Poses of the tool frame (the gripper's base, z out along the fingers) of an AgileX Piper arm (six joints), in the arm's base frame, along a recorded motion.
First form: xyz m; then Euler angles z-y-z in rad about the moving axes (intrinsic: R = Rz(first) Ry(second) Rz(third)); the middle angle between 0 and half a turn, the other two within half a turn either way.
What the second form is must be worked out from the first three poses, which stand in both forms.
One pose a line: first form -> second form
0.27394, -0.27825, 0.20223, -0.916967, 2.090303, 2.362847 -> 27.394, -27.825, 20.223, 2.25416, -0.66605, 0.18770
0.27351, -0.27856, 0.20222, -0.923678, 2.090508, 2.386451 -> 27.351, -27.856, 20.222, 2.26641, -0.68417, 0.16161
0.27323, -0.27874, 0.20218, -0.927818, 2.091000, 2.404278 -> 27.323, -27.874, 20.218, 2.27648, -0.69756, 0.14220
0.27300, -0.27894, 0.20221, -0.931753, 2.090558, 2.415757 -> 27.300, -27.894, 20.221, 2.28229, -0.70649, 0.12881
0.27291, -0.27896, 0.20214, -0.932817, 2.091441, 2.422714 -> 27.291, -27.896, 20.214, 2.28721, -0.71132, 0.12108
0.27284, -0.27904, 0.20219, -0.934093, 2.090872, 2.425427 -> 27.284, -27.904, 20.219, 2.28809, -0.71364, 0.11788
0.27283, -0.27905, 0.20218, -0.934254, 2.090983, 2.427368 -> 27.283, -27.905, 20.218, 2.28933, -0.71505, 0.11595
